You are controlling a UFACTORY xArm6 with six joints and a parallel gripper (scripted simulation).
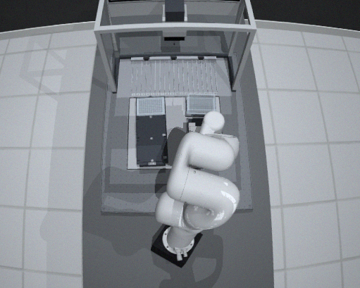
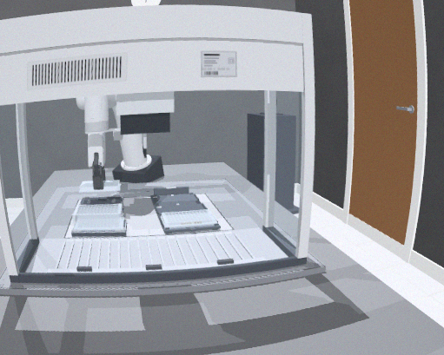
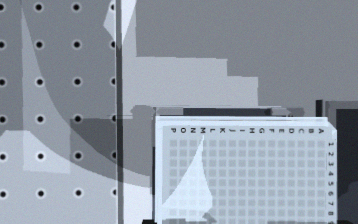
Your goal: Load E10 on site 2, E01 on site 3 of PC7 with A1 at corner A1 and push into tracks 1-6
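The dark plate carrier PC7 is 140 mm ahead of my hand, 210 mm to the left of it and 50 mm below it. From my hand the other things lie so: dark nest S2: 110 mm ahead, 10 mm to the right, 60 mm below; deep-well block E07: 220 mm ahead, 20 mm to the right, 40 mm below; nest S1: 60 mm below.
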